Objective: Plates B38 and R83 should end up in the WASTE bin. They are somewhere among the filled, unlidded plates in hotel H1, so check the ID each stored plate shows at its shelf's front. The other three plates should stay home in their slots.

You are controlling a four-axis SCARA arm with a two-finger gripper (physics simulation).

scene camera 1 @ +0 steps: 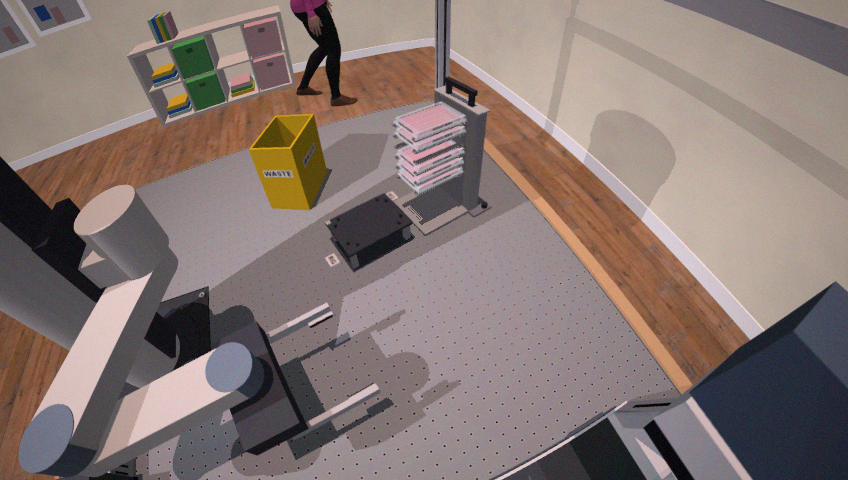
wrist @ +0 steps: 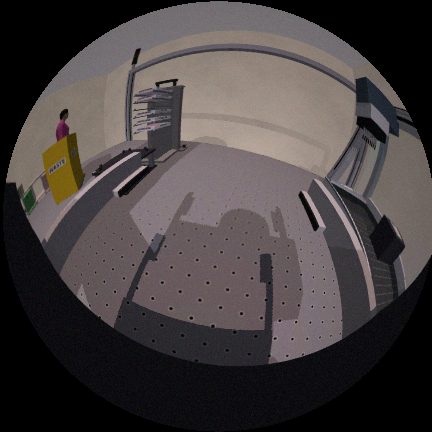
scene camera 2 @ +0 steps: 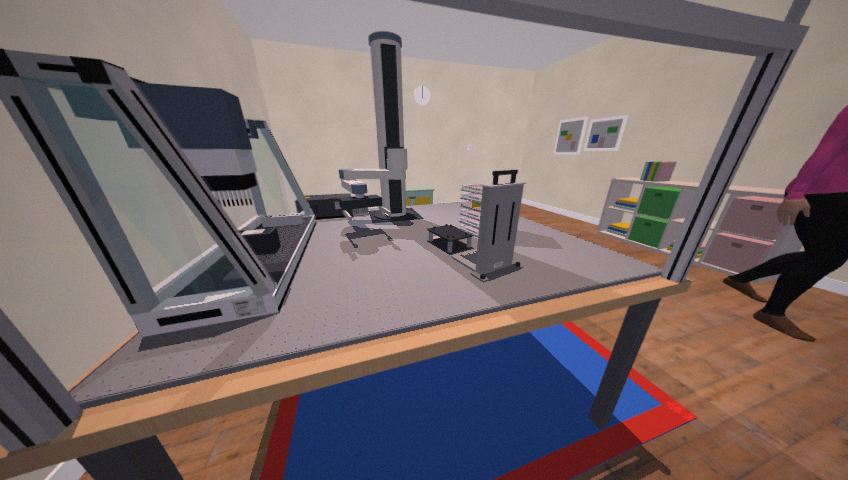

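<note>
Hotel H1 is an upright grey rack with a black handle at the back of the table. Several pink-filled plates lie flat on its shelves, with a wider gap between the upper two and those below. Their IDs are too small to read in these views. The yellow WASTE bin stands left of the hotel in scene camera 1. My gripper is open and empty, low over the table's near part, well away from hotel and bin.
A low black stand sits in front of the hotel's base. The arm's tall column rises behind the table. A dark blue instrument with a framed enclosure stands on the opposite side. A person stands beyond the table.
</note>
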